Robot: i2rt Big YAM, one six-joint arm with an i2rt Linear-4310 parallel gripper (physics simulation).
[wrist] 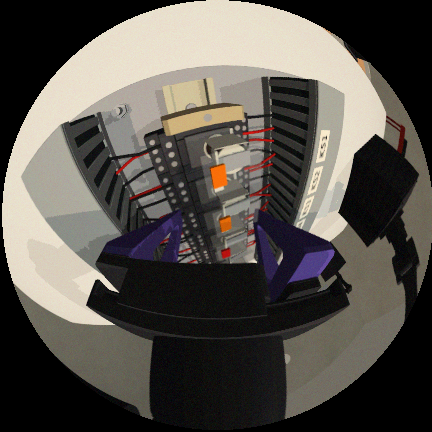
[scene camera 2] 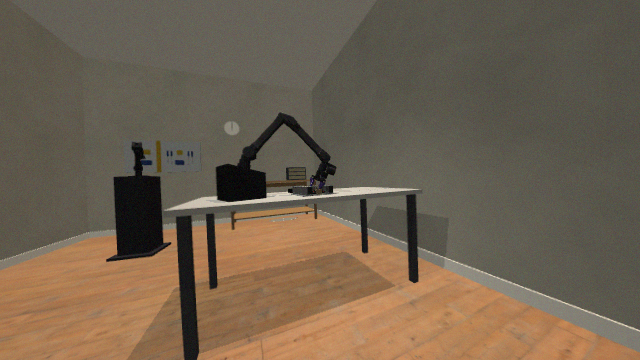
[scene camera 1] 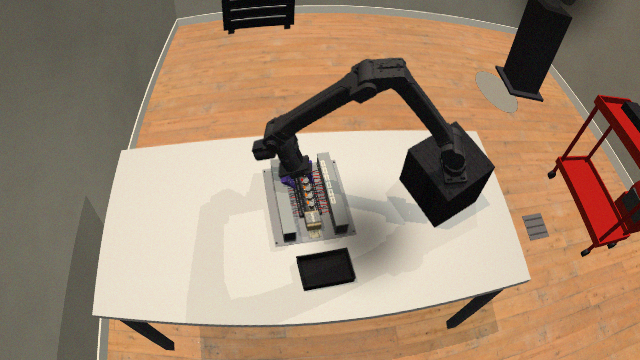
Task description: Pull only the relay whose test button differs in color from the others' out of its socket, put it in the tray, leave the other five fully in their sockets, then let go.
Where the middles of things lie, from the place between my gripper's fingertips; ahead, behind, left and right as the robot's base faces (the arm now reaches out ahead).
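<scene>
The relay [wrist: 240,240] is 10 mm above my hand. From my hand I find the tan end block [wrist: 190,118] 20 mm ahead, 10 mm below and 80 mm to the right. Then there is the grey panel [wrist: 238,84]: my hand is 10 mm past it, 40 mm to the right of it and 30 mm above it.
</scene>
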